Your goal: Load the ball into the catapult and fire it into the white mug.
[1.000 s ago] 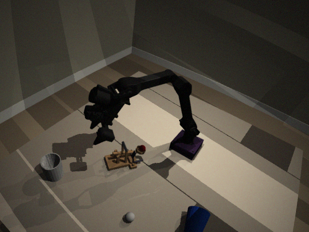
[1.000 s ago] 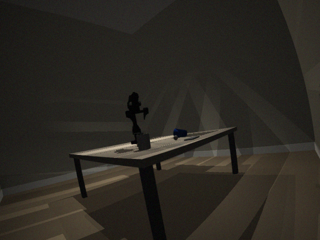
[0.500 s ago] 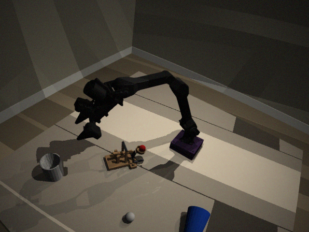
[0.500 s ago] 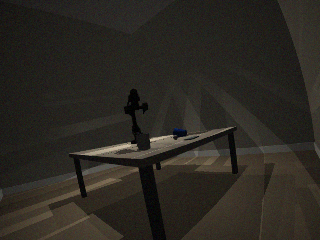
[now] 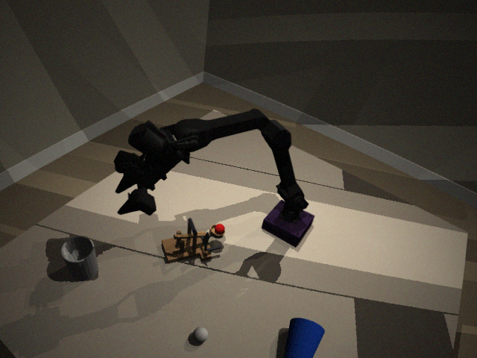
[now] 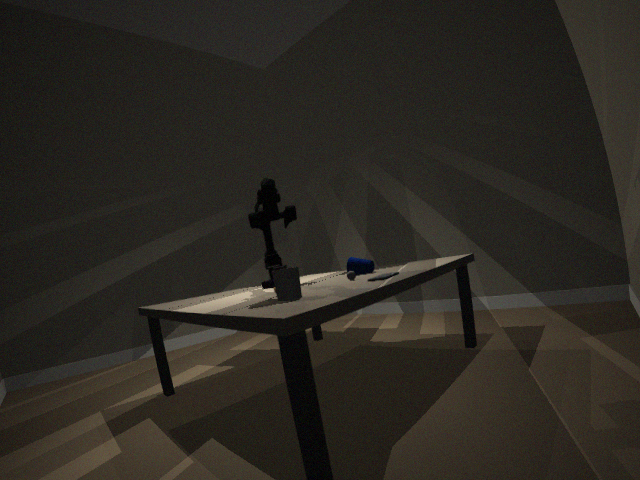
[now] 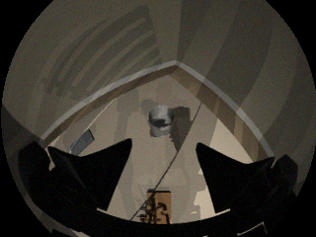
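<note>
The red ball is 21 cm behind my gripper tip, 21 cm to the left of it and 19 cm below it. From my gripper tip the other things lie so: white mug (9 cm ahead, 9 cm to the right, 22 cm below); wooden catapult (15 cm behind, 18 cm to the left, 20 cm below); flat dark slab (29 cm ahead, 25 cm to the left, 24 cm below).
</note>
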